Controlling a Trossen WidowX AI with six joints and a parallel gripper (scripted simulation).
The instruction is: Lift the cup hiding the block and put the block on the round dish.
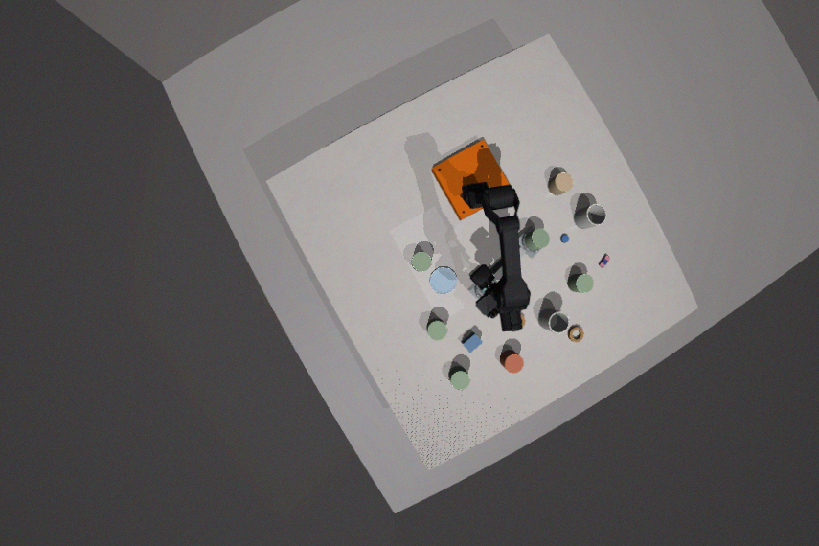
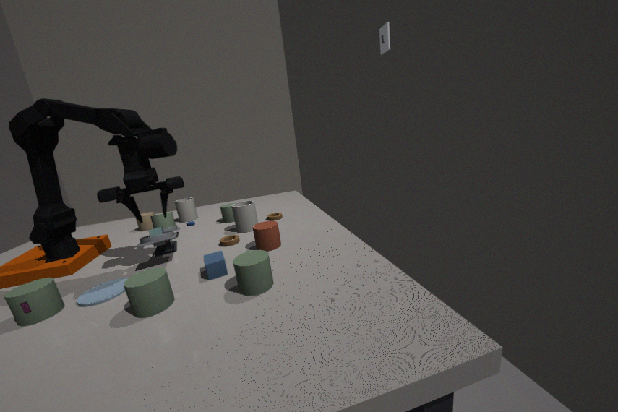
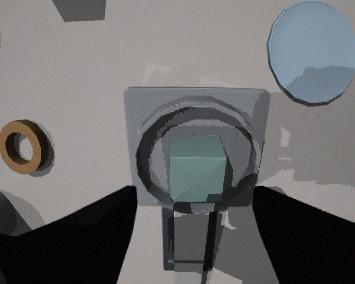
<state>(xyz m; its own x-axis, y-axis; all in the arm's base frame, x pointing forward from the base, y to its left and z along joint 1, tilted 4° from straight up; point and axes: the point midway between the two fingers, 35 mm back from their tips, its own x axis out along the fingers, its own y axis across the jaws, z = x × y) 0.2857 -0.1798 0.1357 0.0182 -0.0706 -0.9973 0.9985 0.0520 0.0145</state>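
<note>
Right now my gripper tip is 4 cm above the pale teal block. The rest, counted from my gripper tip: light blue round dish: 12 cm below, 12 cm behind, 9 cm to the right; red cylinder: 29 cm ahead, 9 cm below, 8 cm to the right; green cup: 22 cm behind, 13 cm to the right, 9 cm below.
</note>
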